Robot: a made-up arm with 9 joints.
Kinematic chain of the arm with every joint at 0, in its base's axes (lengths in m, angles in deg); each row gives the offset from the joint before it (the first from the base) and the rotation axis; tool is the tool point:
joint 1: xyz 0 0 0.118 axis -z
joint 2: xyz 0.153 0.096 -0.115 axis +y
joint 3: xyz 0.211 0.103 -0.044 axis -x
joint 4: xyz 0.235 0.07 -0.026 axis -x
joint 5: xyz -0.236 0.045 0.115 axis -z
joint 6: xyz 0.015 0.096 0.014 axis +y
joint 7: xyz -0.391 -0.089 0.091 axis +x
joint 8: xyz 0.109 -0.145 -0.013 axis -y
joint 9: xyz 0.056 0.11 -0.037 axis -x
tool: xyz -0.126 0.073 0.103
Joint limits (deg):
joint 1: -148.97..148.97
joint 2: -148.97..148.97
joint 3: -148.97..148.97
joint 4: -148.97..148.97
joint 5: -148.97..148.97
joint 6: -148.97..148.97
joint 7: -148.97..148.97
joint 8: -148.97..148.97
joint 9: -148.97..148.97
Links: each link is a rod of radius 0.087 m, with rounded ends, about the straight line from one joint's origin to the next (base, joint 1, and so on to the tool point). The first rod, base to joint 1, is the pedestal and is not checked.
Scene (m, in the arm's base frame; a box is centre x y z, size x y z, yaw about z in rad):
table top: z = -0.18
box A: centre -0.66 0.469 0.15 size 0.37 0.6 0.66 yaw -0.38
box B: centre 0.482 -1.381 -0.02 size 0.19 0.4 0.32 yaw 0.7
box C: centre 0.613 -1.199 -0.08 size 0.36 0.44 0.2 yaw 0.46
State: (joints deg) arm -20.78 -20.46 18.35 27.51 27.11 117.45 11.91 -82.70 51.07
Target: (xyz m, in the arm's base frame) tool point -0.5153 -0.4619 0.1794
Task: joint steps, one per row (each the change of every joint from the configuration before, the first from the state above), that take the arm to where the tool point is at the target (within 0.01 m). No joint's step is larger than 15 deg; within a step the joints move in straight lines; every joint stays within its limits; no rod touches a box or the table.
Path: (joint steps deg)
1: -4.61 -11.67 -8.48 -5.46 2.00 4.18 -1.20 1.70 11.09
2: -4.62 -11.67 -8.48 -5.46 2.00 4.17 -1.20 1.70 11.09
3: -4.61 -11.67 -8.49 -5.46 2.00 4.18 -1.20 1.69 11.09
4: -4.62 -11.67 -8.48 -5.46 1.99 4.17 -1.20 1.70 11.09
5: -14.09 -8.12 2.94 5.48 -3.13 -11.03 0.79 0.96 -2.21
6: -14.09 -8.12 2.94 5.48 -3.12 -11.04 0.78 0.96 -2.21
7: -14.10 -8.12 2.94 5.47 -3.13 -11.03 0.78 0.96 -2.21
8: -14.09 -8.12 2.95 5.48 -3.13 -11.04 0.79 0.96 -2.22
9: -14.09 -8.12 2.94 5.48 -3.13 -11.03 0.78 0.96 -2.21

